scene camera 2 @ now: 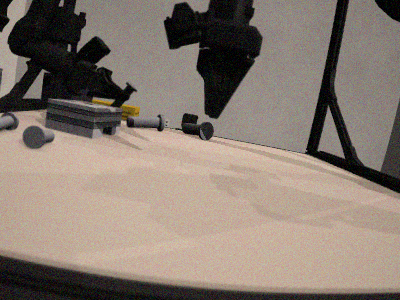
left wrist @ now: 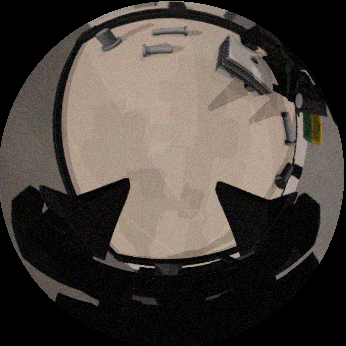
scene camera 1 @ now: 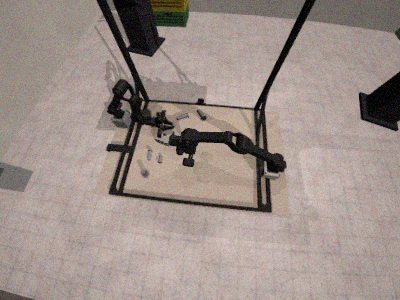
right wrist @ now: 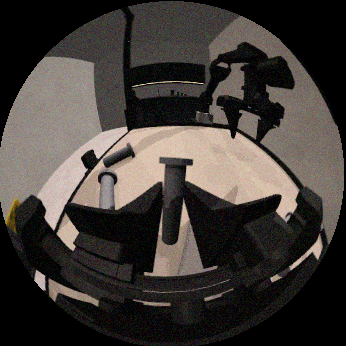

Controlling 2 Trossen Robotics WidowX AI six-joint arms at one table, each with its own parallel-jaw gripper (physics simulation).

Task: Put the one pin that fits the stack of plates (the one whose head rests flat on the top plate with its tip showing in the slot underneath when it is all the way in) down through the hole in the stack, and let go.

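The grey stack of plates point(scene camera 1: 163, 140) point(scene camera 2: 82, 119) point(left wrist: 244, 61) stands on the table, with a round hole in its top plate and a slot underneath. My right gripper point(scene camera 1: 170, 126) point(right wrist: 172, 185) is shut on a grey flat-headed pin point(scene camera 2: 131, 88) point(left wrist: 299, 100) point(right wrist: 172, 207). It holds the pin tilted, head up, low near the stack's far side in scene camera 2. The pin is outside the hole; its tip is hidden in scene camera 2. My left gripper point(scene camera 2: 214, 112) point(left wrist: 173, 184) point(right wrist: 245, 140) is open and empty, above the table.
Several loose pins lie around the stack: a wide-headed one point(scene camera 1: 145, 172) point(left wrist: 107, 40), two thinner ones point(left wrist: 170, 31) point(left wrist: 158, 50), and two others point(scene camera 2: 145, 122) point(scene camera 2: 197, 129) near the table edge. Crates point(scene camera 1: 172, 18) point(left wrist: 312, 129) stand beyond the table. A dark frame surrounds the table.
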